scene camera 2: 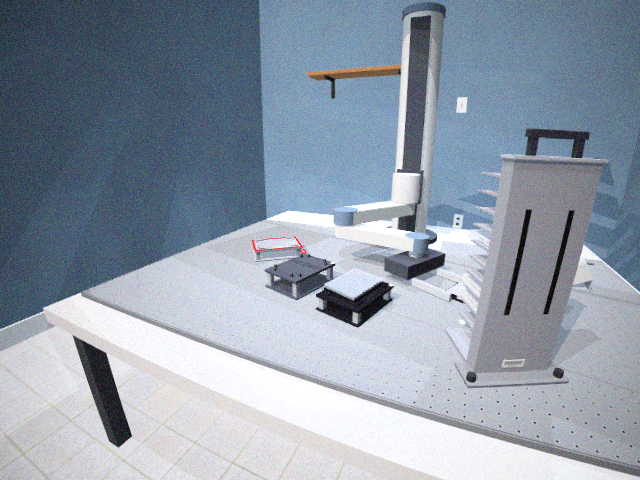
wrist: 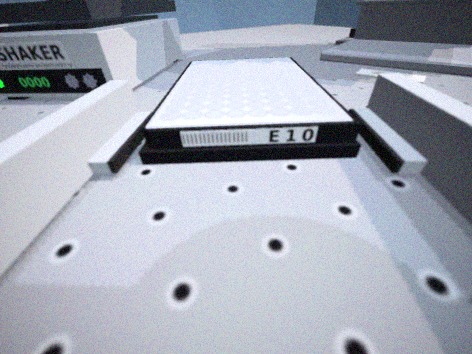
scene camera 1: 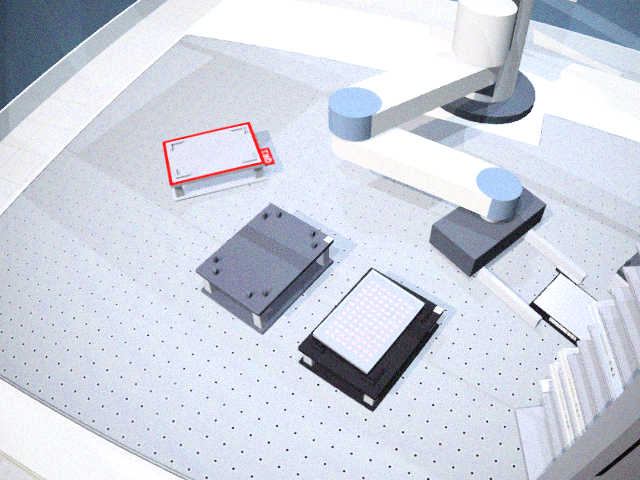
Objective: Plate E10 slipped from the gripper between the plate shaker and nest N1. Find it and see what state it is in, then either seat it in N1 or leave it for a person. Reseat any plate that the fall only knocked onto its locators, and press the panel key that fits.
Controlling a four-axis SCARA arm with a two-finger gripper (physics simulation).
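Frame: origin at the arm's base, x left, y ahead, z down, level; millimetres.
Where they show: gripper, between the fingertips: (wrist: 249,98) (scene camera 1: 561,300); arm's base, origin of its link: (scene camera 1: 479,90).
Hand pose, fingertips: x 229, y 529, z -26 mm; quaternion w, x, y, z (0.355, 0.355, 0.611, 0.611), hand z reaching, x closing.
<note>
Things, the pixels of their top centre, and the offset from my fingertips. "spot": a spot on its surface instead.
- Plate E10, centre of its top: (wrist: 243,79) (scene camera 1: 577,311) dx +27, dy +11, dz -1 mm
- plate with pinkish wells, centre of its top: (scene camera 1: 370,316) (scene camera 2: 354,280) dx -254, dy +160, dz -52 mm
- black nest, centre of its top: (scene camera 1: 373,325) (scene camera 2: 356,287) dx -248, dy +162, dz -35 mm
- grey pegged nest, centre of its top: (scene camera 1: 264,249) (scene camera 2: 300,262) dx -428, dy +109, dz -50 mm
- plate shaker, a spot on its surface: (wrist: 35,52) spot: dx +98, dy -95, dz -18 mm
- red-edged raised tray, centre of its top: (scene camera 1: 211,149) (scene camera 2: 276,241) dx -620, dy -70, dz -33 mm
Plate E10 (scene camera 1: 567,304) (wrist: 247,95), black with a white top and faint well rings, lies flat and upright on the perforated deck. Its E10 label faces the wrist camera. My gripper (scene camera 1: 560,300) (scene camera 2: 454,290) (wrist: 249,98) is open, low, with one finger along each side of E10. A plate with pinkish wells (scene camera 1: 369,320) (scene camera 2: 354,284) is on a black nest (scene camera 1: 382,384) (scene camera 2: 336,311); I cannot tell if it is fully seated. A grey pegged nest (scene camera 1: 263,258) (scene camera 2: 299,268) holds no plate. Which is N1 is unreadable. The plate shaker (wrist: 35,52) shows 0000. The panel key does not show.
A red-edged raised tray (scene camera 1: 211,153) (scene camera 2: 276,243) with a red tag stands beyond the grey nest. A tall grey plate rack (scene camera 1: 610,428) (scene camera 2: 540,248) with many shelves stands close to E10's far end in scene camera 1. The arm column (scene camera 2: 419,103) rises behind.
</note>
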